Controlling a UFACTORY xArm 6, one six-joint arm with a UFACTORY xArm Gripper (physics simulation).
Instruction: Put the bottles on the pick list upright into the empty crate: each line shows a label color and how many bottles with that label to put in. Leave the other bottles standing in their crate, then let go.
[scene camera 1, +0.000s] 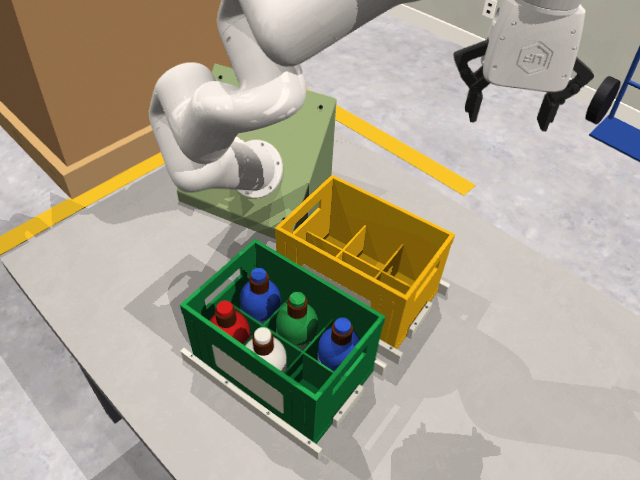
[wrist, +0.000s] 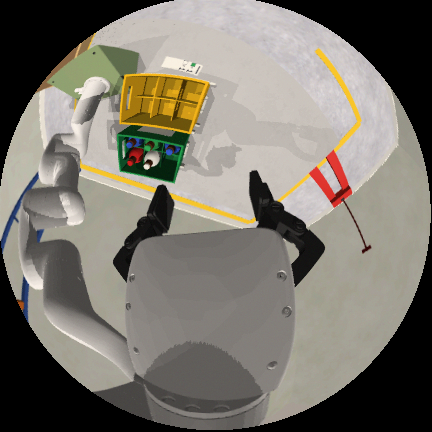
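Note:
The green crate holds upright bottles in separate compartments: a blue one at the back left, a green one at the back middle, another blue one at the back right, a red one at the front left and a white one at the front middle. Its front right compartment is empty. The yellow crate is empty. The pick list is too small to read. My gripper is open and empty, high above and away from both crates.
Pale rails edge the crates. The green base plate stands behind them. A large brown box is at the back left. A blue hand truck stands at the right, and a red object shows at the wall.

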